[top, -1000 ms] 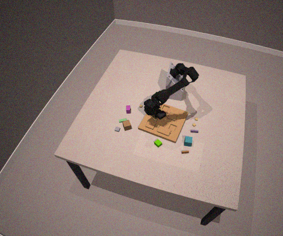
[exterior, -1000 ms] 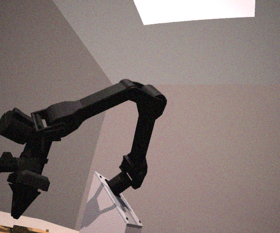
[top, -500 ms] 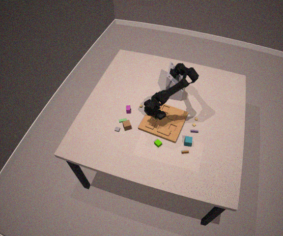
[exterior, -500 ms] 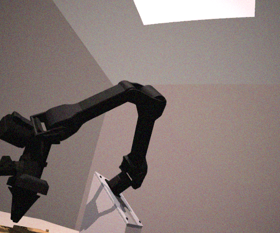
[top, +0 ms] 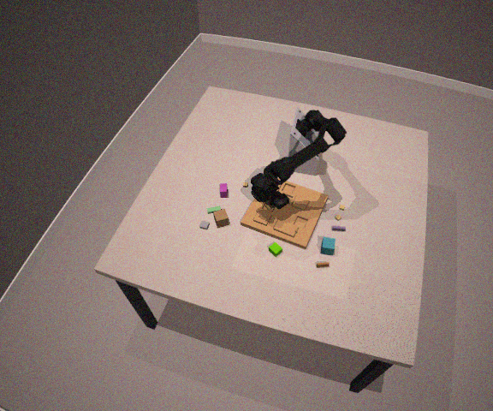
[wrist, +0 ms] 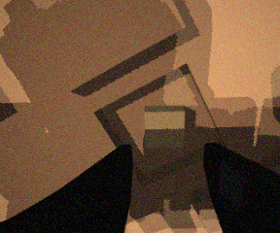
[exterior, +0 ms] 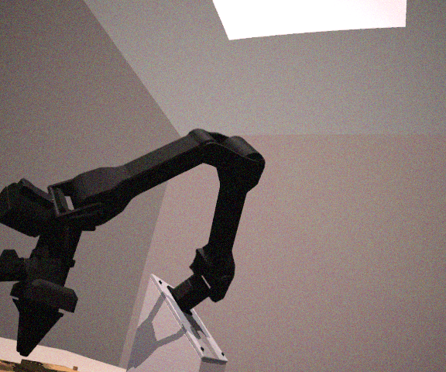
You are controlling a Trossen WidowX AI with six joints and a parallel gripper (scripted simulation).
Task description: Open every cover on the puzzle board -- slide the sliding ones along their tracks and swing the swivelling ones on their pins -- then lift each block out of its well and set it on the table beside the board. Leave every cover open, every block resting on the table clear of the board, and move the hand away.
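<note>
The tan puzzle board lies 60 mm to the left of my gripper tip and 30 mm below it. The rest, counted from my gripper tip: magenta block: 40 mm behind, 220 mm to the right, 20 mm below; then brown cube: 110 mm ahead, 180 mm to the right, 20 mm below; then bright green cube: 200 mm ahead, 70 mm to the left, 30 mm below.
</note>
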